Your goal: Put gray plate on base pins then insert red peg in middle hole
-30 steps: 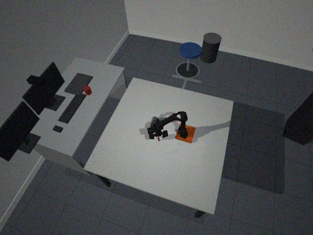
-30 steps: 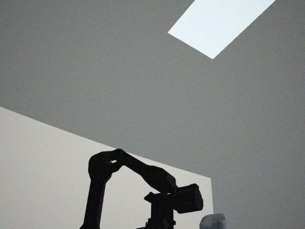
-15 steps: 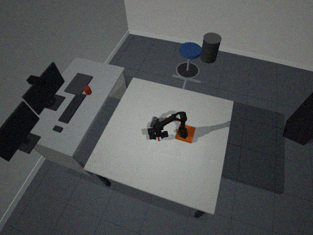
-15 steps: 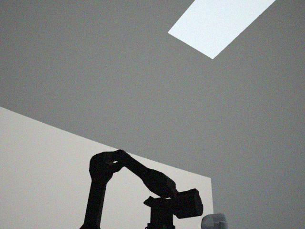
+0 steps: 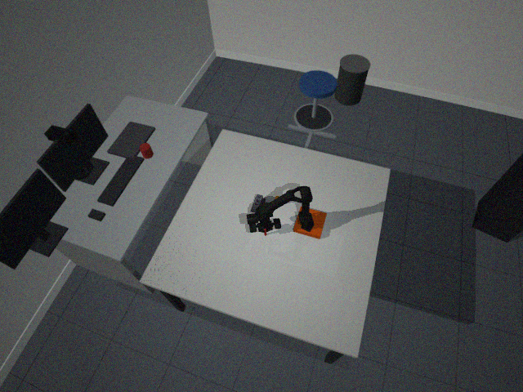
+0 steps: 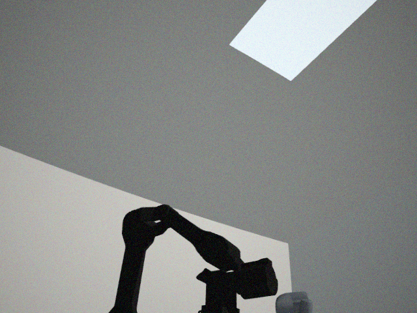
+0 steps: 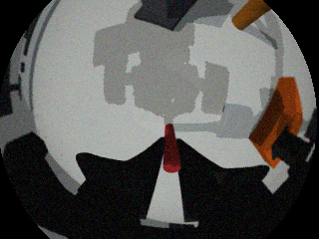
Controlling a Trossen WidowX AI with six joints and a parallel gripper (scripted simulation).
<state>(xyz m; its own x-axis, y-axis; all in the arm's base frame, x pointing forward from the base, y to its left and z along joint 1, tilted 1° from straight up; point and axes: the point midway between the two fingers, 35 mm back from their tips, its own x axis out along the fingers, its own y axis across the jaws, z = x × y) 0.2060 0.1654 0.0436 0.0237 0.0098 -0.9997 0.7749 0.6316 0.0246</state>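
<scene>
Right now my gripper tip is 150 mm short of the gray plate and 160 mm to the left of it. From my gripper tip the other things lie so: base (150 mm ahead, 160 mm to the right, 30 mm below); red peg (right at my gripper tip).
</scene>
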